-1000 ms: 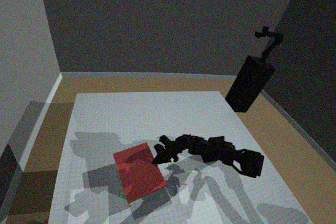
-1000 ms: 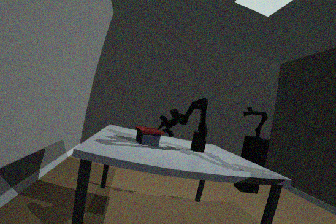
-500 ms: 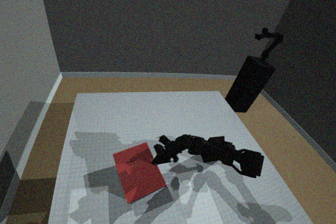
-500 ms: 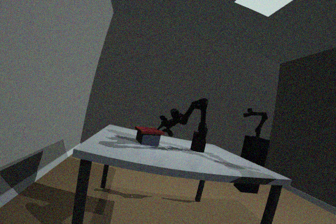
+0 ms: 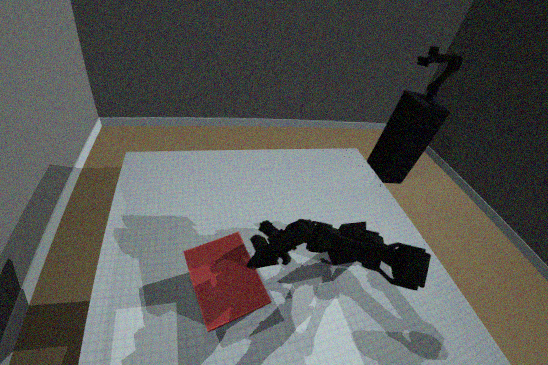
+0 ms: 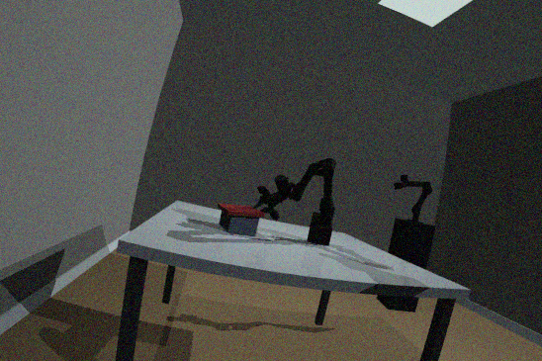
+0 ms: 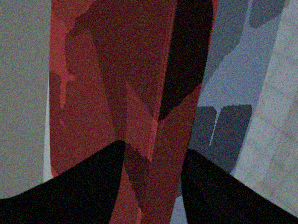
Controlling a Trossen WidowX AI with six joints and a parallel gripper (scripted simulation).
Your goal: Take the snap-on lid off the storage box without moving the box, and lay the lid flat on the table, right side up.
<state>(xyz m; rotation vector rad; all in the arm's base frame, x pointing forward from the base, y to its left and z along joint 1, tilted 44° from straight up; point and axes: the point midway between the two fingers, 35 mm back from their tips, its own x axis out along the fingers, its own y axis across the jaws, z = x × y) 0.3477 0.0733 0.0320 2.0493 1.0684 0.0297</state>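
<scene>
Right now the red lid is 70 mm ahead of my gripper tip and 30 mm to the left of it. From my gripper tip the other things lie so: storage box (70 mm ahead, 30 mm to the left, 60 mm below).
</scene>
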